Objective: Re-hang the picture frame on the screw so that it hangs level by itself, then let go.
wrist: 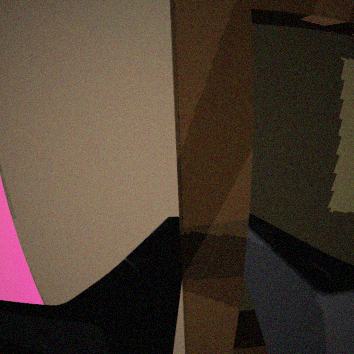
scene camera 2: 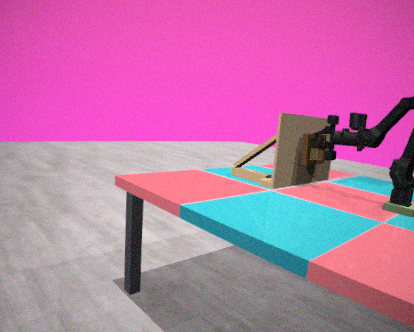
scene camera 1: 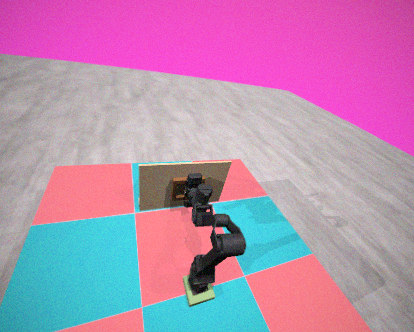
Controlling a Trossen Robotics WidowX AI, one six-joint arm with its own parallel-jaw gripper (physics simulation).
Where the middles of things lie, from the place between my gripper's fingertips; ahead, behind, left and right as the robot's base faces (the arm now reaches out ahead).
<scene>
I see the brown picture frame [wrist: 256,97] 50 mm below my hand and 10 mm to the right of it. The rest, counted from my hand: brown base with slanted brace [scene camera 2: 264,179] 160 mm ahead, 100 mm below, 10 mm to the right; then tan wall board [scene camera 2: 288,171] 70 mm below, 30 mm ahead, 10 mm to the right.
</scene>
